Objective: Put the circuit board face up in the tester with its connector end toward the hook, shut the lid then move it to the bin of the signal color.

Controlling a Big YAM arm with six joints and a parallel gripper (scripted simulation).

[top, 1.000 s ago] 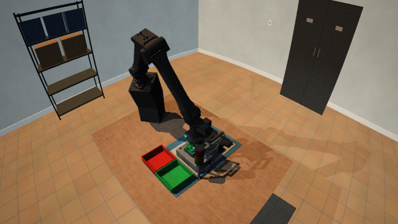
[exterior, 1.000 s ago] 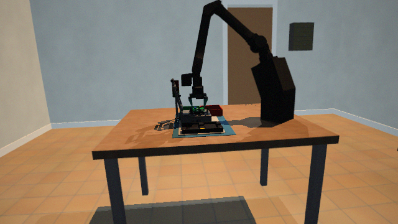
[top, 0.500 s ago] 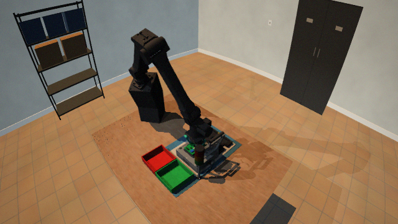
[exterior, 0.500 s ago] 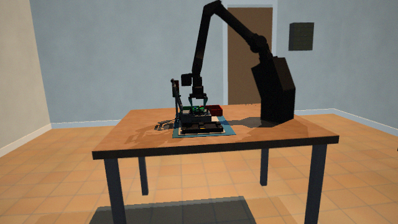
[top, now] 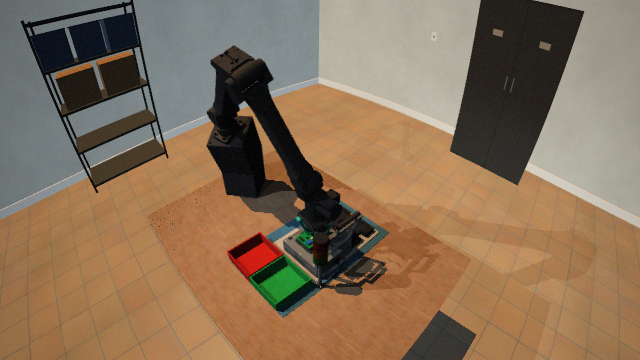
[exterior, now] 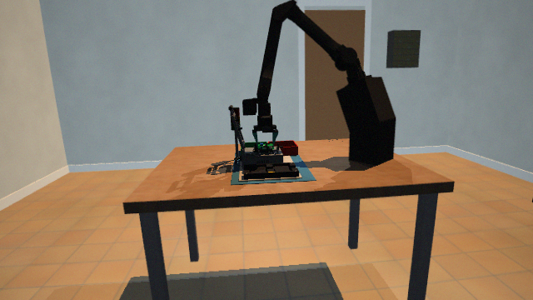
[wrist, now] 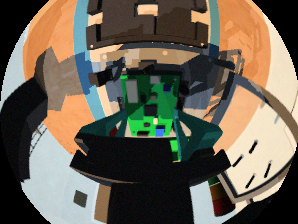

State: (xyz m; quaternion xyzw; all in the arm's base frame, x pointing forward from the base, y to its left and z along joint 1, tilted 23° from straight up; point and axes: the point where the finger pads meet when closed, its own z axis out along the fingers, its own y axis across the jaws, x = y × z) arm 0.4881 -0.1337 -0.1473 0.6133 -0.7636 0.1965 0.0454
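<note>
Right now my hand is right at the green circuit board. From my hand the other things lie so: green bin 210 mm to the right, 70 mm below; then tester lid 120 mm ahead, 100 mm above, 30 mm to the right; then red bin 170 mm to the right, 150 mm behind, 70 mm below.
</note>
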